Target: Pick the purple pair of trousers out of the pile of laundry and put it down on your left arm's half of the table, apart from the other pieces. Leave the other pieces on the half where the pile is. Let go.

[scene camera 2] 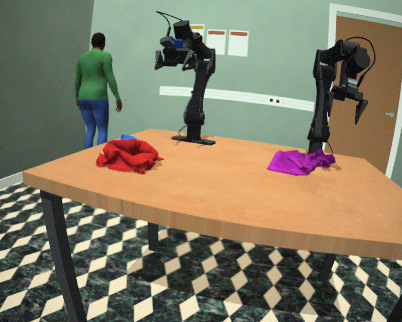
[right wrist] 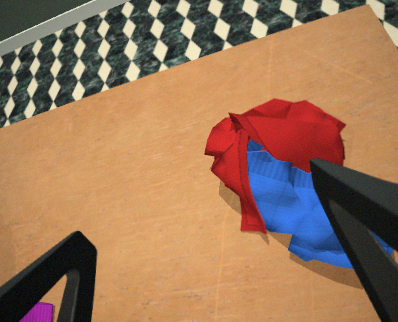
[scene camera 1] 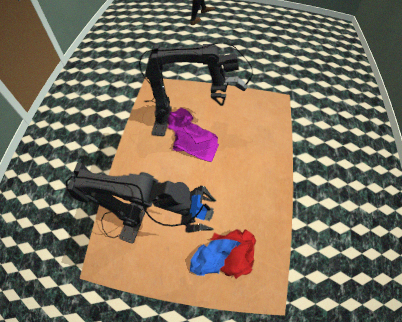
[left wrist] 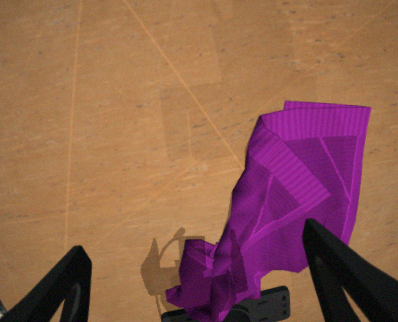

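The purple trousers (scene camera 1: 196, 140) (scene camera 2: 300, 164) (left wrist: 285, 235) lie crumpled at one end and flatter at the other, beside the left arm's base. A corner of them (right wrist: 40, 312) shows in the right wrist view. My left gripper (scene camera 1: 218, 101) (scene camera 2: 358, 118) (left wrist: 193, 242) is open and empty, above the table. My right gripper (scene camera 1: 213, 213) (scene camera 2: 172, 67) (right wrist: 190, 209) is open and empty, raised above the table near the red and blue pieces. A red piece (scene camera 1: 244, 257) (scene camera 2: 129, 155) (right wrist: 300, 130) and a blue piece (scene camera 1: 212, 256) (scene camera 2: 128, 137) (right wrist: 290, 195) lie bunched together, apart from the trousers.
The wooden table (scene camera 1: 260, 165) (scene camera 2: 215, 200) carries both arms' base plates along one long side. The left arm's base plate (left wrist: 275, 302) shows beside the crumpled end of the trousers. A person in a green top (scene camera 2: 95, 75) stands behind the table in scene camera 2.
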